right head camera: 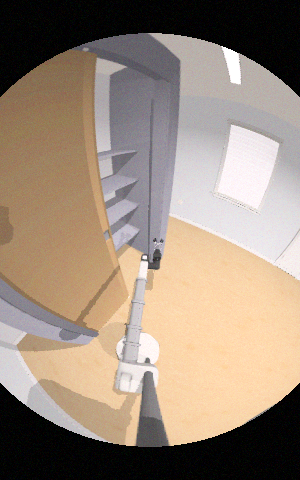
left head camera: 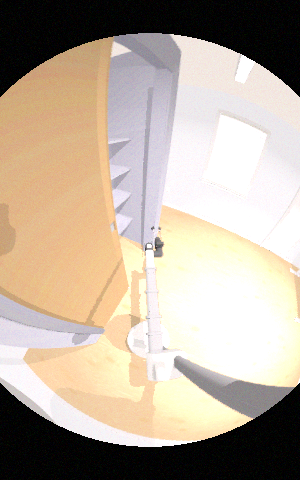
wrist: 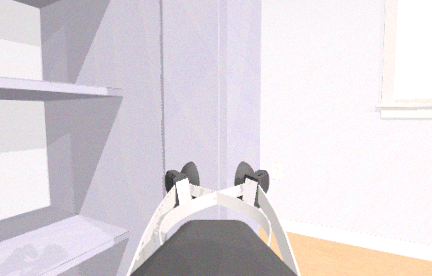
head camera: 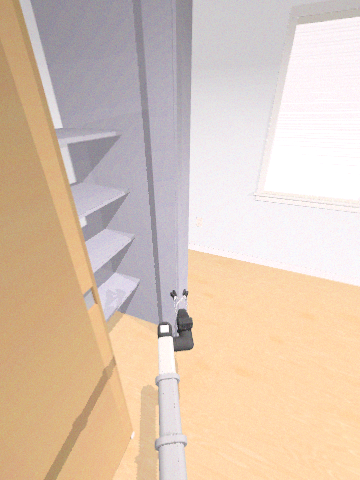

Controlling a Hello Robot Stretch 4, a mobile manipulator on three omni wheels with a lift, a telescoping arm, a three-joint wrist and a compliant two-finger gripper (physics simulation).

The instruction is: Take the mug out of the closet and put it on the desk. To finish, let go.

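Where they show: gripper, between the fingertips: (right head camera: 157, 238) (left head camera: 155, 226) (wrist: 217, 176) (head camera: 179, 290); robot's base, origin of its link: (right head camera: 138, 349).
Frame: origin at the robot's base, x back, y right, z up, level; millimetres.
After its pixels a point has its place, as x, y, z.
The closet (head camera: 165, 125) {-1161, 55, 1455} (left head camera: 160, 115) {-1161, 55, 1630} (right head camera: 162, 130) {-1156, 65, 1597} (wrist: 190, 90) {-1170, 40, 786} is lavender-grey, with shelves on the left behind its side panel. No mug shows on the visible parts of the shelves; much of them is hidden behind the wooden door. The desk does not show in these views. My gripper (head camera: 179, 293) {-974, 87, 682} (left head camera: 156, 228) {-974, 87, 682} (right head camera: 158, 240) {-974, 87, 682} (wrist: 217, 176) {-974, 87, 682} is open, its two dark fingertips apart with nothing between them. It points forward, at the closet's right side panel and front edge, right of the shelves.
A large wooden sliding door (head camera: 45, 300) {-510, -276, 1132} (left head camera: 55, 175) {-428, -320, 1418} (right head camera: 45, 175) {-434, -317, 1459} covers the closet's left part, close to the left of my arm (head camera: 170, 410) {-391, 2, 796}. A window (head camera: 315, 115) {-1958, 1260, 1454} (right head camera: 248, 167) {-1900, 1368, 1401} is in the wall at right. Wooden floor (head camera: 275, 375) {-845, 717, -26} lies right of the arm.
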